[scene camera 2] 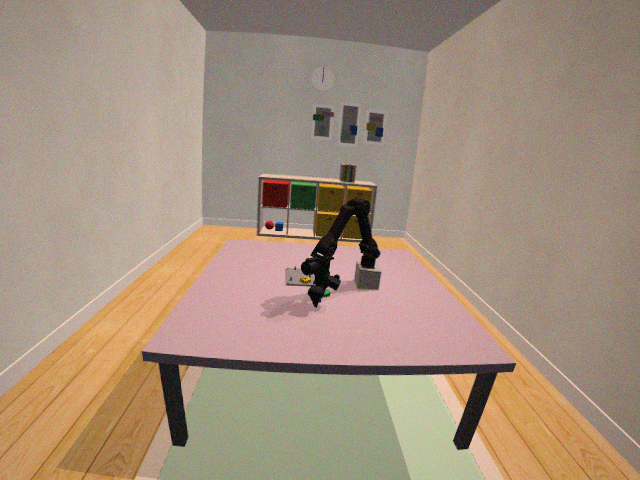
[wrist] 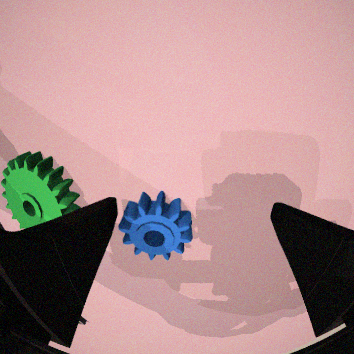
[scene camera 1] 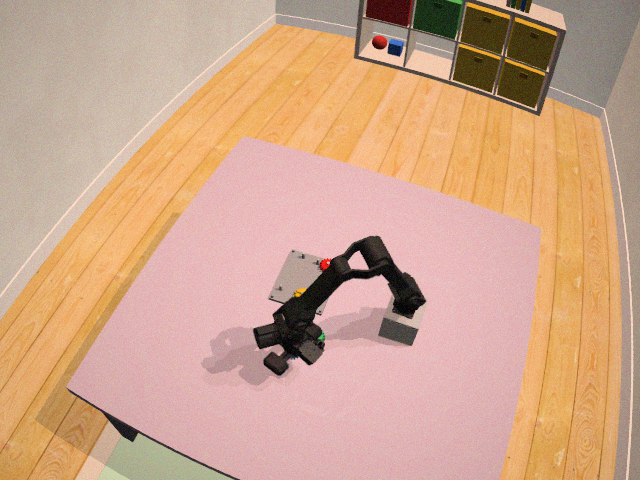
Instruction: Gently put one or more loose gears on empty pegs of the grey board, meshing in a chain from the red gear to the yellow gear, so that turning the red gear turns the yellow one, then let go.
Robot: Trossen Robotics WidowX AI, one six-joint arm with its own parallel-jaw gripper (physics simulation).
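Where they show: gripper, fingertip midpoint: [scene camera 2: 318, 302] [wrist: 198, 208] [scene camera 1: 292, 360]; arm's base at its link origin: [scene camera 2: 367, 265] [scene camera 1: 405, 306].
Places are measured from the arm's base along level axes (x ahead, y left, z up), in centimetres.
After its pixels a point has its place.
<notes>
A blue gear [scene camera 1: 293, 357] {x 24.5, y 23.4, z -10.1 cm} [wrist: 156, 227] {x 24.5, y 22.4, z -8.9 cm} lies on the table, nearer the left finger in the wrist view. My gripper [scene camera 1: 294, 358] {x 24.4, y 24.6, z -9.8 cm} [wrist: 198, 208] {x 24.4, y 24.6, z -9.8 cm} is wide open and empty above the table, with the blue gear showing between its fingertips in the wrist view. The larger green gear [scene camera 1: 321, 336] {x 19.9, y 13.8, z -9.1 cm} [scene camera 2: 326, 292] {x 20.7, y 15.3, z -9.1 cm} [wrist: 35, 192] {x 21.2, y 15.6, z -9.1 cm} lies beside it, partly hidden by the left finger in the wrist view. The grey board [scene camera 1: 292, 276] {x 37.0, y -3.3, z -9.7 cm} [scene camera 2: 298, 273] {x 34.9, y -6.9, z -9.8 cm} carries a red gear [scene camera 1: 325, 264] {x 29.1, y -11.0, z -8.1 cm} and a yellow gear [scene camera 1: 300, 292] {x 31.7, y 2.5, z -7.9 cm} [scene camera 2: 305, 279] {x 30.9, y 3.8, z -8.3 cm}. Bare pegs show on it; the arm hides part of the board.
The arm reaches over the board from its grey base block [scene camera 1: 399, 330] {x -0.9, y 5.7, z -4.2 cm} [scene camera 2: 367, 276] {x 0.5, y 5.7, z -3.6 cm} on the right. The pink table [scene camera 1: 413, 387] {x -11.4, y 18.9, z -10.6 cm} [scene camera 2: 330, 335] {x 20.0, y 48.8, z -10.6 cm} carries everything. A shelf unit [scene camera 1: 554, 72] [scene camera 2: 258, 206] stands far behind, by the wall.
</notes>
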